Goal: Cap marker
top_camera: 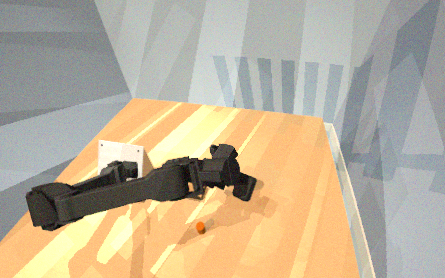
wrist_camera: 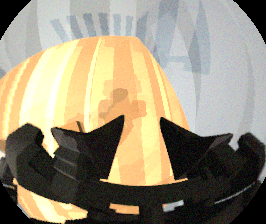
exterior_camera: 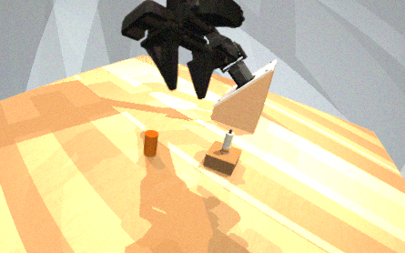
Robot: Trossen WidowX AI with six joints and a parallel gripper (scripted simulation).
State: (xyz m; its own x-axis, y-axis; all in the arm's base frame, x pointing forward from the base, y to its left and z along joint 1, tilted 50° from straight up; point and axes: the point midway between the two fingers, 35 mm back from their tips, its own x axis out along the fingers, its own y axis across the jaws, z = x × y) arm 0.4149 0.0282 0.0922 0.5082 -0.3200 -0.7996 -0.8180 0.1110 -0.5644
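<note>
Right now my gripper tip is 18 cm above the orange cap, 12 cm past it and 10 cm to the left of it. Round my gripper tip: wooden holder block 19 cm below, 18 cm behind, 5 cm to the left.
</note>
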